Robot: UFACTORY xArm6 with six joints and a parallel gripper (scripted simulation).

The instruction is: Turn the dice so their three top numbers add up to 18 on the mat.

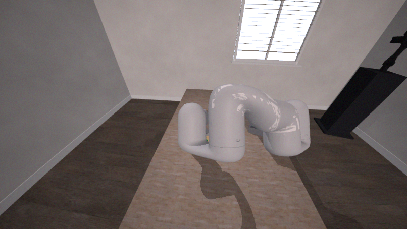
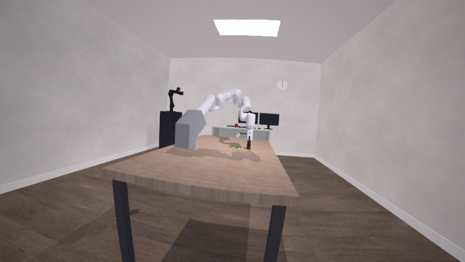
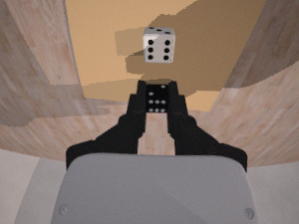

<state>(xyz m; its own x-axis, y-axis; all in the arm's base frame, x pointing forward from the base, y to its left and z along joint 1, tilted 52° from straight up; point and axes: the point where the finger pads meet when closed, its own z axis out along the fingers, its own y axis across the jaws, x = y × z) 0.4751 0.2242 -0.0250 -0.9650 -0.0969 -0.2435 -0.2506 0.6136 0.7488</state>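
Right now my hand is 10 mm above the black die. The rest, counted from my hand: mat: 50 mm behind, 10 mm to the right, 20 mm below; white die: 50 mm behind, 10 mm to the right, 10 mm below; green die: 100 mm behind, 30 mm to the right, 10 mm below.
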